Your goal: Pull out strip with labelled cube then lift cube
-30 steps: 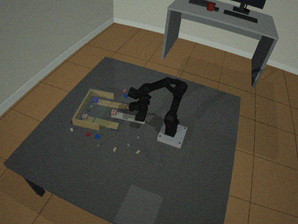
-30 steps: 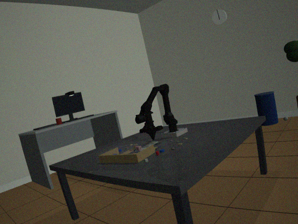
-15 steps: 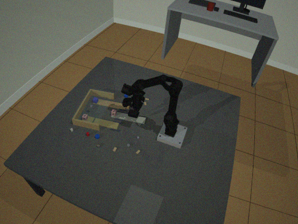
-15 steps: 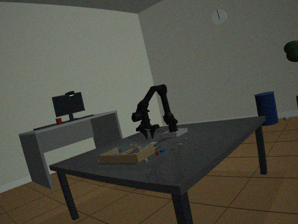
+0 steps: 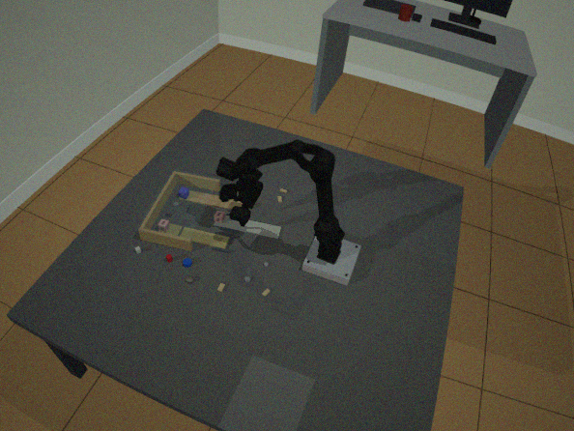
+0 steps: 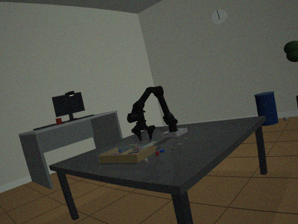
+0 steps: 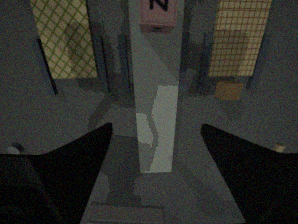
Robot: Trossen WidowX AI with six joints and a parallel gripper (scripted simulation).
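Right now the strip is 50 mm below my gripper tip. Round my gripper tip: red piece 150 mm ahead, 260 mm to the left, 40 mm below.
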